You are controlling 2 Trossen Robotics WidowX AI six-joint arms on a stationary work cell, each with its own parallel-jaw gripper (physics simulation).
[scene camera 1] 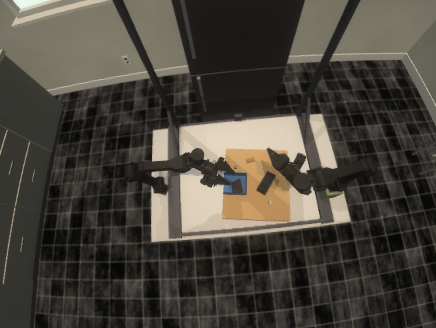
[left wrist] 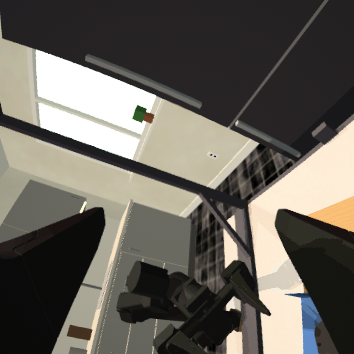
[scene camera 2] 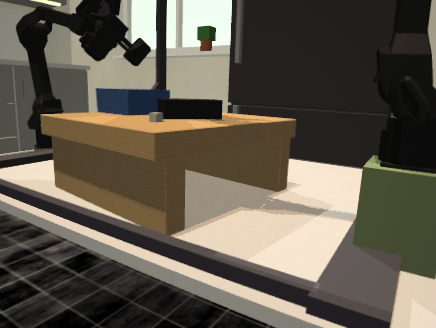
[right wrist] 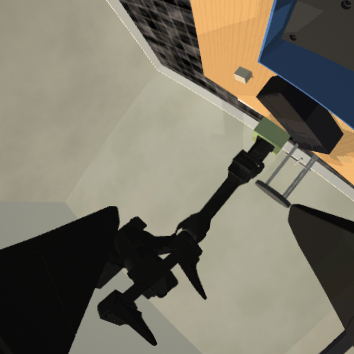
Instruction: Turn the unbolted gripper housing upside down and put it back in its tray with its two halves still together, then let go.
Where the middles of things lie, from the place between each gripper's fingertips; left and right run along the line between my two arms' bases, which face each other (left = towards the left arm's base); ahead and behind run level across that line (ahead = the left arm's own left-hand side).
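The flat black block [scene camera 2: 171, 108] is 32 cm below my left hand, 5 cm ahead of it and 3 cm to the left of it. Counting from that same left hand, there's a wooden block [scene camera 2: 134, 168] that's 5 cm ahead, 2 cm to the right and 42 cm below, and a blue tray [scene camera 2: 129, 102] that's 6 cm ahead, 14 cm to the right and 31 cm below. The green block [scene camera 2: 388, 219] is well below my left hand, a long way to the left of it and a bit ahead of it. Going by their middles, the green block is the farthest from my left hand of the things named here.
My right hand is 15 cm above the blue tray, 1 cm past it and 1 cm to the right of it. By its middle, the blue tray is nearer to my right hand than to my left hand. Measured from my right hand, the flat black block is 18 cm to the left, 2 cm behind and 16 cm below, while the wooden block is 13 cm to the left, 3 cm behind and 25 cm below. As for the green block, it's far to the left of my right hand, far below it and just a shade behind it.
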